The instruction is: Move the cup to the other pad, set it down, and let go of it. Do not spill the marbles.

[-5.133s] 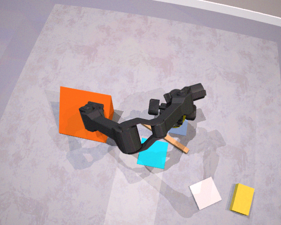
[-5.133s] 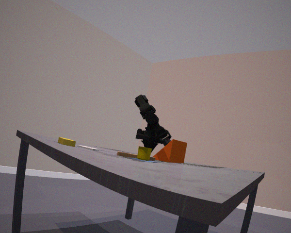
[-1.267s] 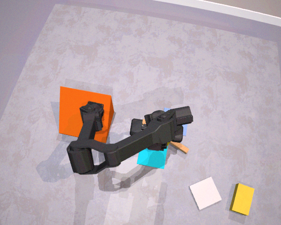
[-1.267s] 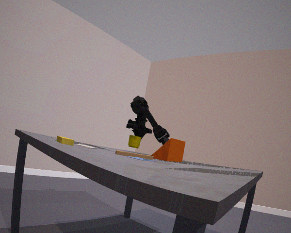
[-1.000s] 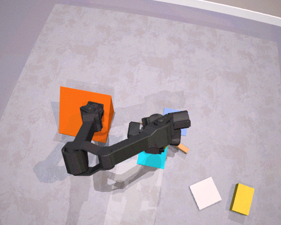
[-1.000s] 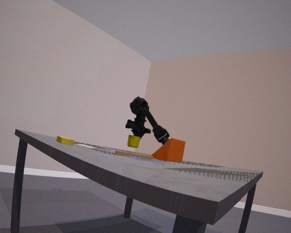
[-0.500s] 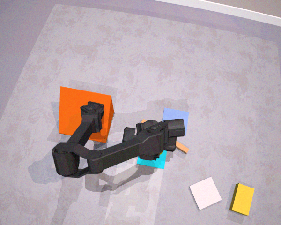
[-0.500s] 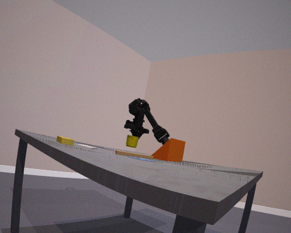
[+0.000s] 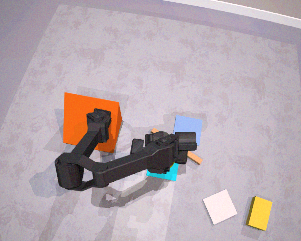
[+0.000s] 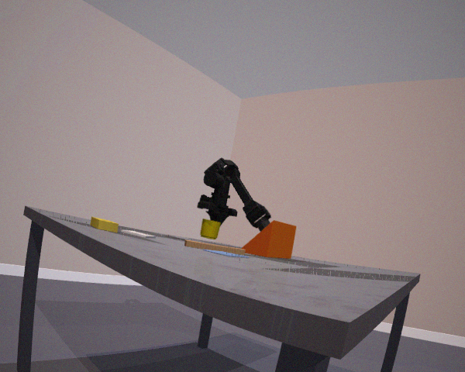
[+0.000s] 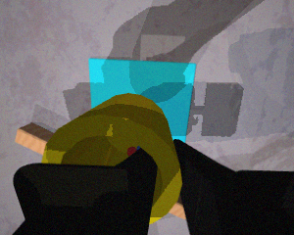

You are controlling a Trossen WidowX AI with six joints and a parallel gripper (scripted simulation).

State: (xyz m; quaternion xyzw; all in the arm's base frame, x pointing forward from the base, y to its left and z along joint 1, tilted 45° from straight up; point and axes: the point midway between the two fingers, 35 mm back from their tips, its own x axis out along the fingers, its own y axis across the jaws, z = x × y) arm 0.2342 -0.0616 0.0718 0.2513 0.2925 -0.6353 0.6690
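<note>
My gripper tip is now 8 cm above the cyan pad and 3 cm short of it. Round my gripper tip: red marble: 3 cm ahead, 2 cm to the left, 2 cm below; then wooden bar: 8 cm to the left, 7 cm below, 6 cm ahead; then yellow cup: 2 cm ahead.
</note>
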